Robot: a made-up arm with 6 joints. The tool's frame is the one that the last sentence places.
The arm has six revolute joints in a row. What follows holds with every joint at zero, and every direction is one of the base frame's.
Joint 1 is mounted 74.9 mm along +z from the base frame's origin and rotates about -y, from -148.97 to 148.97 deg.
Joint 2 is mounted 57.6 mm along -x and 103.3 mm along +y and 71.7 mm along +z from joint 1 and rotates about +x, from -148.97 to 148.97 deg.
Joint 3 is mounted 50.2 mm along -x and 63.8 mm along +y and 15.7 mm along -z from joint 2 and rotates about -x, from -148.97 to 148.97 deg.
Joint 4 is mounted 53.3 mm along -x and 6.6 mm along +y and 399.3 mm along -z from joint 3 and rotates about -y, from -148.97 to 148.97 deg.
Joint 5 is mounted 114.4 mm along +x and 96.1 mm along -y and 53.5 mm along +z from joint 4 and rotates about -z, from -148.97 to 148.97 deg.
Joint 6 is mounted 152.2 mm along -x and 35.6 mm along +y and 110.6 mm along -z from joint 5 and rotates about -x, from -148.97 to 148.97 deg.
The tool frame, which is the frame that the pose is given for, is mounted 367.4 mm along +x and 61.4 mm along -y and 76.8 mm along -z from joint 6; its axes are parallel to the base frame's.
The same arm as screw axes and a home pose.
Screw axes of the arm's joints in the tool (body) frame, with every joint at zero. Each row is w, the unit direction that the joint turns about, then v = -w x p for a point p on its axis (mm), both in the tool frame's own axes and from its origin. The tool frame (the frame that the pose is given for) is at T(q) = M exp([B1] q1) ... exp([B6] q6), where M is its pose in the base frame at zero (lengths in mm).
B1 = (0, -1, 0, 477.2, 0, 168.5)
B2 = (1, 0, 0, 0, 548.9, -51.5)
B3 = (-1, 0, 0, 0, -533.2, 115.3)
B4 = (0, -1, 0, 133.9, 0, 329.6)
B5 = (0, 0, -1, -25.8, -215.2, 0)
B6 = (-1, 0, 0, 0, -76.8, 61.4)
M: xyz 168.5 51.8 -402.3 (mm) rpy 0 0 0 (rad, as in URDF)
Joint limits (rad, base to tool): -2.6..2.6 -2.6..2.6 -2.6..2.6 -2.6..2.6 -2.6..2.6 -2.6..2.6

